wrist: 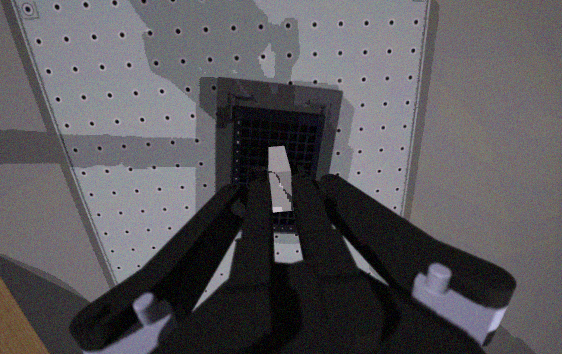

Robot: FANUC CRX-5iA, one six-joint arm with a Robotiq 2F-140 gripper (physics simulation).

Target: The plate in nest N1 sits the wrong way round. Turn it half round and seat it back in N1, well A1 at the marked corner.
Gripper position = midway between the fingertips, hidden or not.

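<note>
My gripper (277, 161), visible. Dark well plate (255, 129), visible too.
</note>
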